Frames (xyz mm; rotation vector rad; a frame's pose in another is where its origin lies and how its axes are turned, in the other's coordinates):
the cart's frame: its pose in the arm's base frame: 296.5 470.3 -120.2 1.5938 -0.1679 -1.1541
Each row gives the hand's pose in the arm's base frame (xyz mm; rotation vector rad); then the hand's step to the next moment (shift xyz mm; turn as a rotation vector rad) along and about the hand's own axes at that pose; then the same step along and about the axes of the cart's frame.
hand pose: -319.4 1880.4 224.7 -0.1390 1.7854 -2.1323
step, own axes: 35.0 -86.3 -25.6 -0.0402 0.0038 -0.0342
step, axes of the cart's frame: -87.7 24.4 32.2 -0.0113 -0.0083 -0.0510
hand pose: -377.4 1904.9 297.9 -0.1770 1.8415 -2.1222
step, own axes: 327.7 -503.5 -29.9 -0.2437 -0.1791 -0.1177
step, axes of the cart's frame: -452.9 197.0 343.3 -0.1553 0.1428 -0.2466
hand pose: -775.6 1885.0 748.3 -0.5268 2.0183 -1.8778
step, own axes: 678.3 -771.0 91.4 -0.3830 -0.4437 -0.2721
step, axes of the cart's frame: -422.8 568.0 749.3 -0.4014 0.3201 -0.3925
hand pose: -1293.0 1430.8 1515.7 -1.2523 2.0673 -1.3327
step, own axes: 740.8 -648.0 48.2 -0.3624 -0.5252 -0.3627
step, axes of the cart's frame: 70.9 785.0 591.4 -0.4989 0.3922 -0.3688
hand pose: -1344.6 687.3 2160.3 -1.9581 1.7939 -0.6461
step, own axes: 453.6 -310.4 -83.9 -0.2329 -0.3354 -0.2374
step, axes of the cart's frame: 225.6 489.5 136.5 -0.3241 0.2520 -0.2336
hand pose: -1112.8 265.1 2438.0 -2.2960 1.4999 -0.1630
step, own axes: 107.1 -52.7 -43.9 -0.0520 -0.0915 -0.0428
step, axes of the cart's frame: 68.0 107.2 7.7 -0.0671 0.0583 -0.0708
